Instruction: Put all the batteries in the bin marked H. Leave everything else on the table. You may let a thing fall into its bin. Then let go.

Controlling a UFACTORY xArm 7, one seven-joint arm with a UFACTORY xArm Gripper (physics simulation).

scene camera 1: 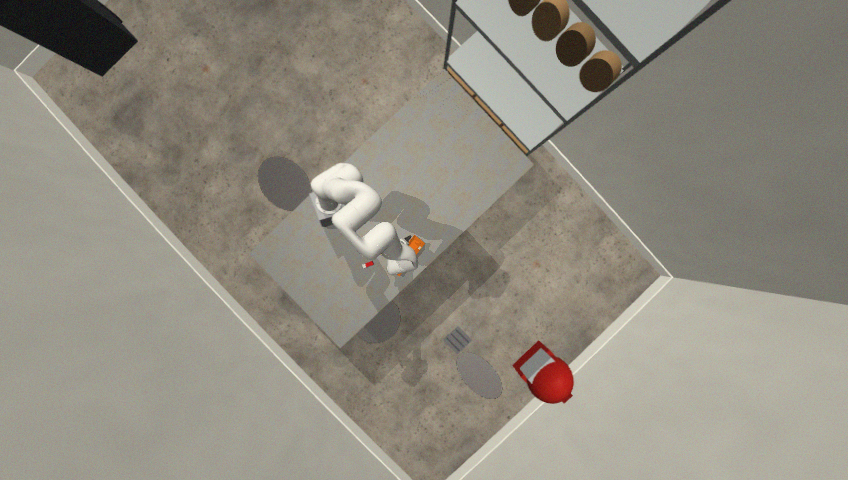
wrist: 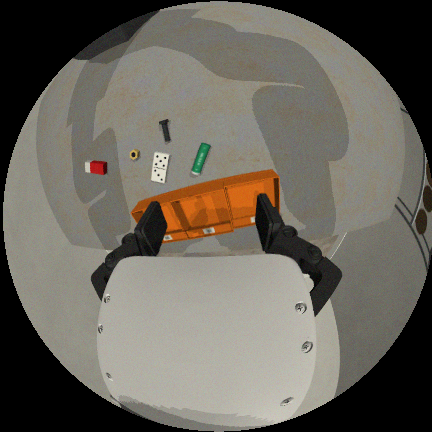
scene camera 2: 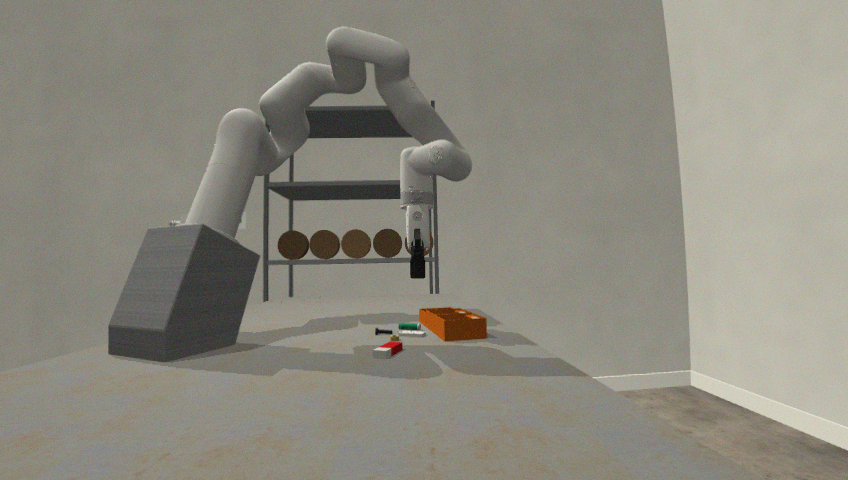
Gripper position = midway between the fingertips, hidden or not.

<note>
In view: my gripper (scene camera 2: 417, 277) and an orange three-part bin (scene camera 2: 449, 324).
The orange three-part bin also shows in the wrist view (wrist: 217, 206). My gripper shows as well in the wrist view (wrist: 207, 209).
</note>
